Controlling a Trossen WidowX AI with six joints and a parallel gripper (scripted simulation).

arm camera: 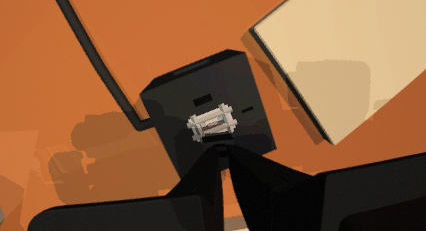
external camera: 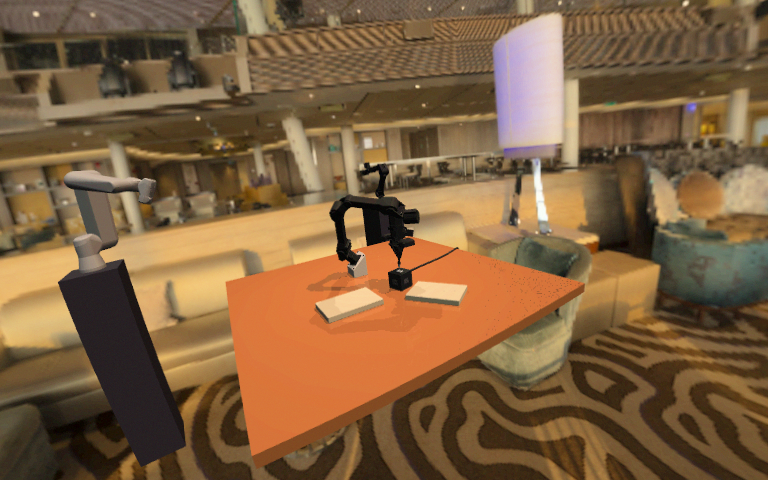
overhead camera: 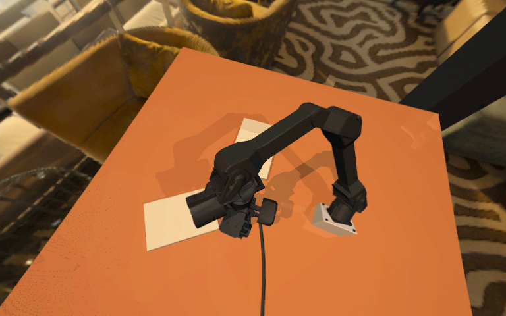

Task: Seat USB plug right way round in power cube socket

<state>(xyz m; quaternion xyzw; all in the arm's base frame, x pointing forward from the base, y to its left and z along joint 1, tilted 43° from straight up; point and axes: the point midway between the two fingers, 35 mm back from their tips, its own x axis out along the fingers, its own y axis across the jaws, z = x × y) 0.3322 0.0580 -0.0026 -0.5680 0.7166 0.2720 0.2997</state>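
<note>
Now: gripper tip 2 cm above the USB plug.
</note>
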